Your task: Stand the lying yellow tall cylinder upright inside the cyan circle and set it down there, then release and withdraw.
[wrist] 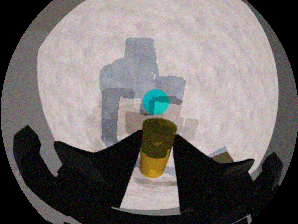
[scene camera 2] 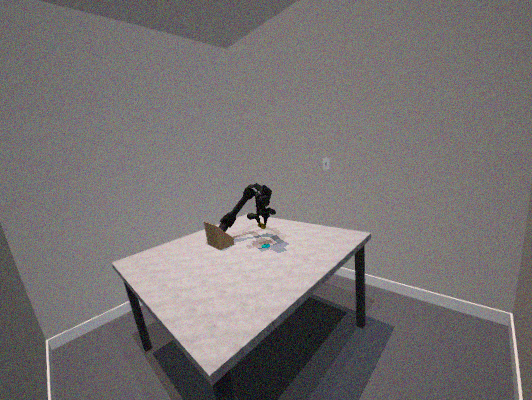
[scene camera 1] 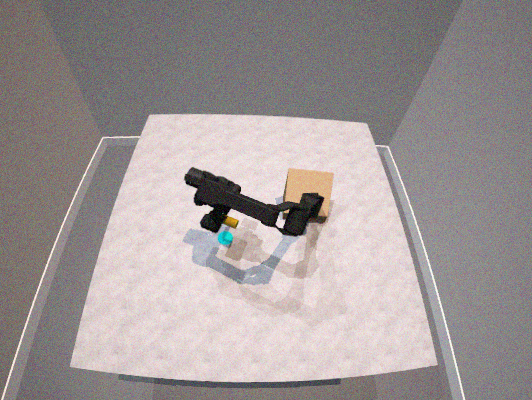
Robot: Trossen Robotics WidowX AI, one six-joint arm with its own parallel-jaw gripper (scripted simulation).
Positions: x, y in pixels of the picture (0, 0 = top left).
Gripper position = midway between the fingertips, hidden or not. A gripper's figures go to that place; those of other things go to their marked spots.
My gripper (wrist: 158, 136): 0.10 m from the lens. A yellow tall cylinder (wrist: 158, 134): 0.09 m from the lens.
